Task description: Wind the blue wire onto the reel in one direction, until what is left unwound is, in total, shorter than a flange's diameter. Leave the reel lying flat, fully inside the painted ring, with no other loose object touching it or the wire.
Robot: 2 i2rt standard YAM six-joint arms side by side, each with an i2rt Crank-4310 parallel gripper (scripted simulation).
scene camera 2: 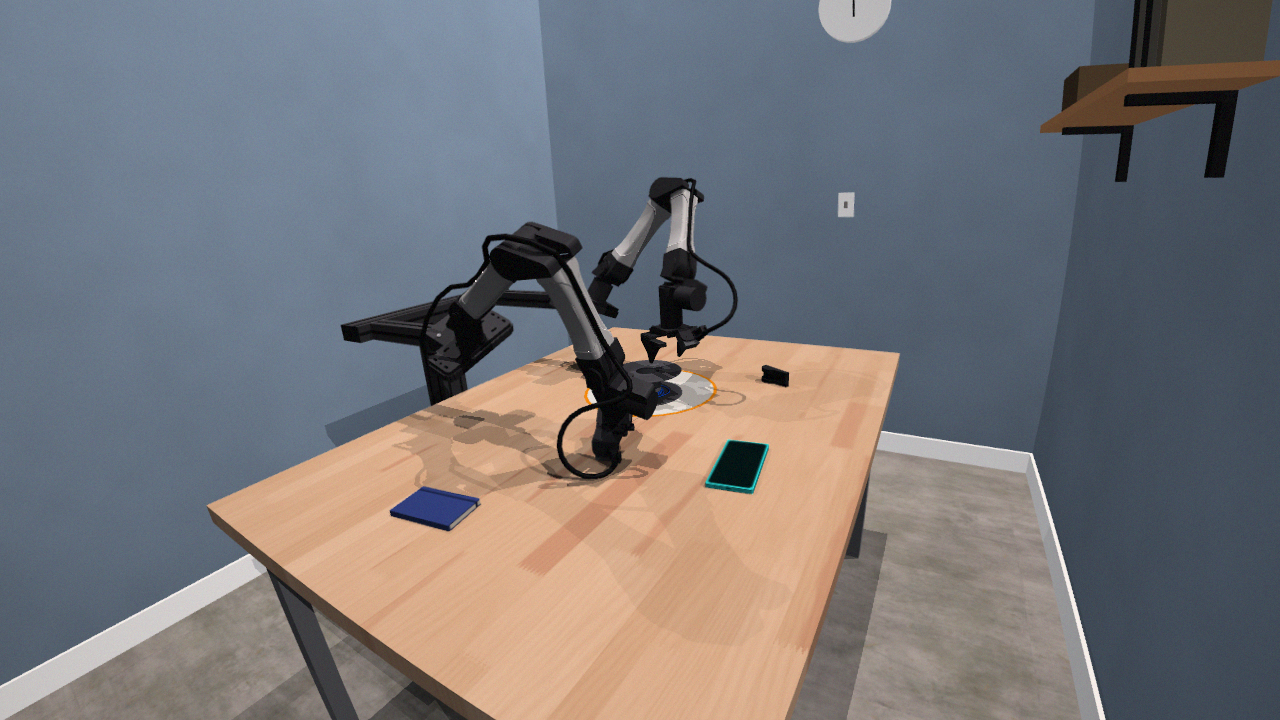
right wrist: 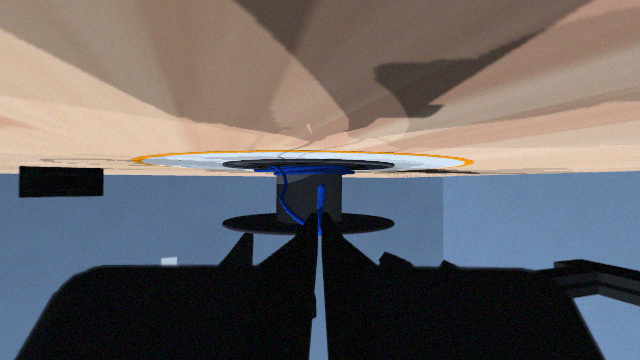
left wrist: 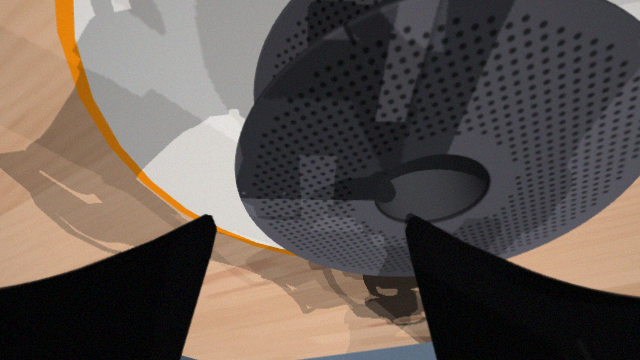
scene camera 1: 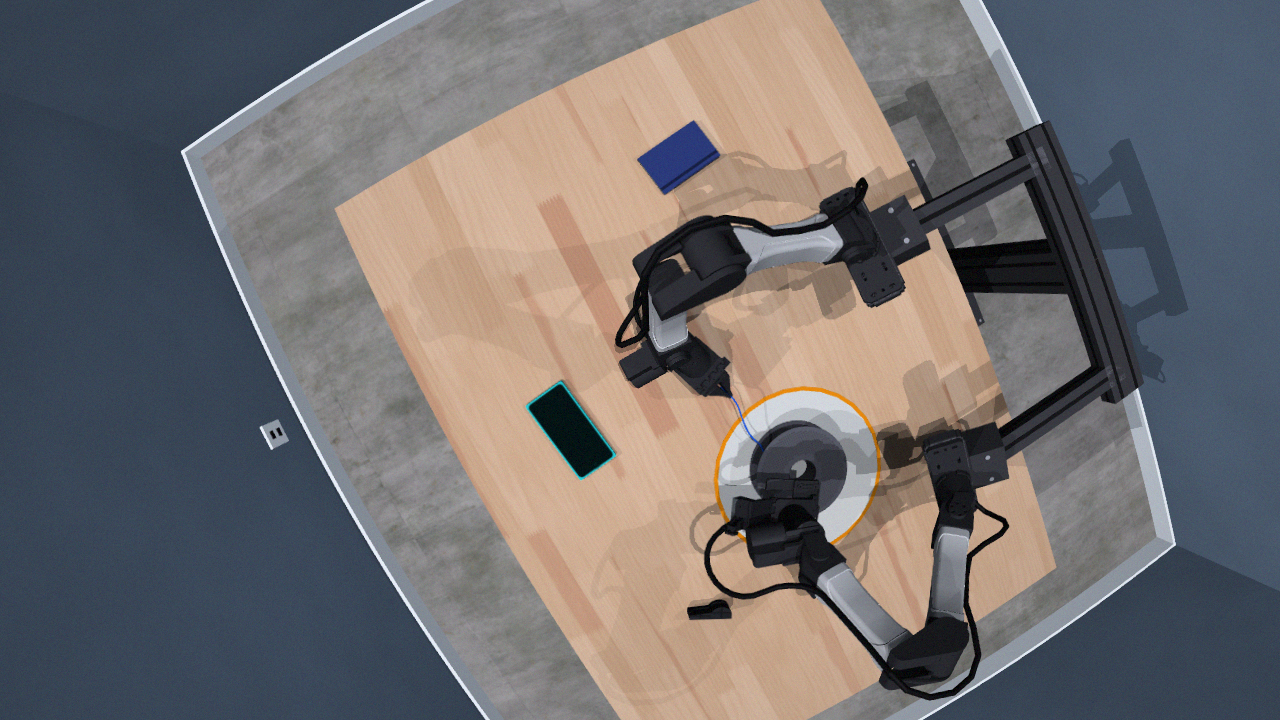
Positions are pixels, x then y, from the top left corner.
Labels:
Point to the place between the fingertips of my right gripper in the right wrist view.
319,218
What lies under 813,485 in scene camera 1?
My left gripper.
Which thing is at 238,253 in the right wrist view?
My left gripper.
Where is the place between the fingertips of my left gripper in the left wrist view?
At 311,221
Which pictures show the dark grey reel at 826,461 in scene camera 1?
Scene camera 2, the right wrist view, the left wrist view and scene camera 1: all of them.

